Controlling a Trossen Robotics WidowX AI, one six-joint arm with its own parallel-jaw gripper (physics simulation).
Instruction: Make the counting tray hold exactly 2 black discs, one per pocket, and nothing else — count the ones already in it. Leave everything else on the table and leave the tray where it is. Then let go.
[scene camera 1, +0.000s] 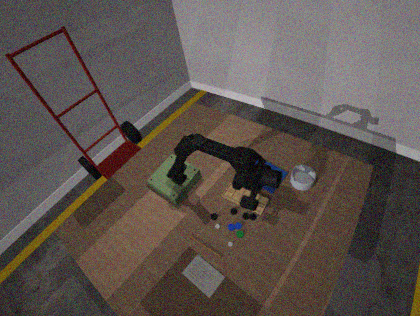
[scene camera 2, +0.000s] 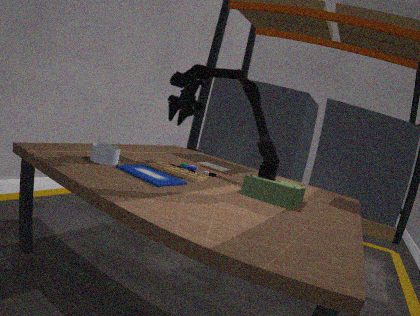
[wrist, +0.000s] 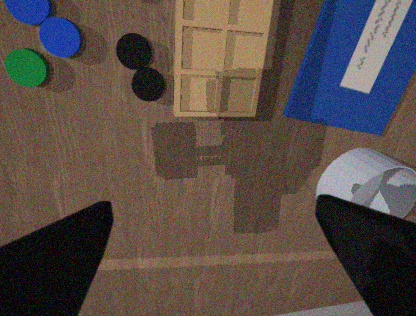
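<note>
The light wooden counting tray (scene camera 1: 234, 192) (scene camera 2: 194, 176) (wrist: 177, 60) lies flat on the table. The pockets showing in the wrist view look empty; its far end is out of that view, and the arm covers part of it in scene camera 1. Several black discs lie loose beside it: one (scene camera 1: 214, 216) apart, one (scene camera 1: 234, 211) nearer the tray, and a pair (scene camera 1: 245, 216) (scene camera 1: 253, 216) close together, whose discs (wrist: 134, 51) (wrist: 148, 84) also show in the wrist view. My gripper (scene camera 2: 176, 120) (wrist: 216, 207) is open and empty, high above the table.
Two blue discs (scene camera 1: 231, 227) (wrist: 60, 37), a green disc (scene camera 1: 240, 234) (wrist: 26, 67) and small white discs (scene camera 1: 217, 226) (scene camera 1: 230, 244) lie near the black ones. A blue box (scene camera 2: 172, 181) (wrist: 320, 90) and round container (scene camera 1: 303, 178) (scene camera 2: 105, 154) stand beyond the tray. A thin stick (scene camera 1: 207, 246) and sheet (scene camera 1: 203, 276) lie farther off.
</note>
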